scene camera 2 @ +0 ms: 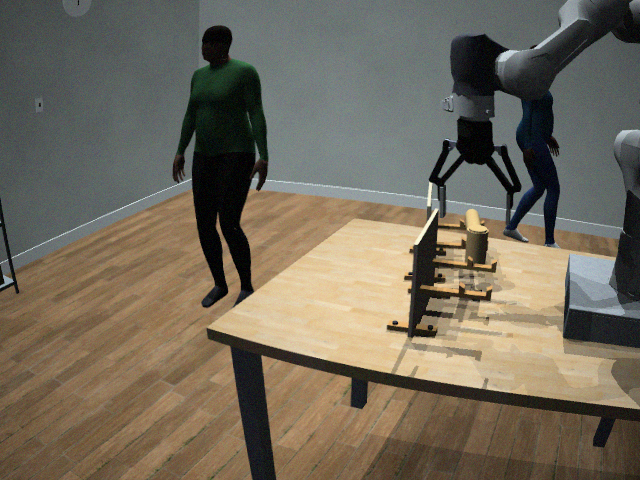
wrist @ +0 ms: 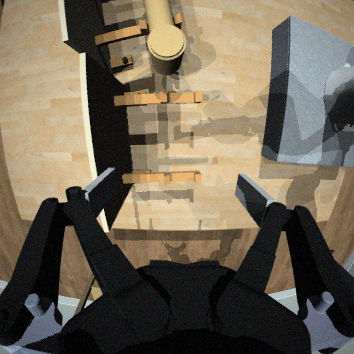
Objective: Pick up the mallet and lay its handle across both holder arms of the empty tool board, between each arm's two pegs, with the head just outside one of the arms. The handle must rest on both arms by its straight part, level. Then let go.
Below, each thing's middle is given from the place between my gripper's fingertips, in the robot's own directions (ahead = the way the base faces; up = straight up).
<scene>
I see the tan mallet [scene camera 2: 477, 236] 29 cm to the right of my hand, 13 cm below it and 7 cm ahead of it.
</scene>
